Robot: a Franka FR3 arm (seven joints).
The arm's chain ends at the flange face. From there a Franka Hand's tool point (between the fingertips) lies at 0.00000 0.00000 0.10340 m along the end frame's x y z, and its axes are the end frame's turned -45 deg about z.
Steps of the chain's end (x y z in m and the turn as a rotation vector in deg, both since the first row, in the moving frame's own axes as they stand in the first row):
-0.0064 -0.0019 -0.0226 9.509 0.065 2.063
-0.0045 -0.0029 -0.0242 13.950 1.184 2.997
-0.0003 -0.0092 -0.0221 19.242 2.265 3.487
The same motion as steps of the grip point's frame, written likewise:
0.0092 -0.0176 -0.0240 6.678 6.770 2.063
0.0184 -0.0209 -0.0273 9.027 10.701 2.997
0.0339 -0.0271 -0.0280 12.005 15.208 3.487

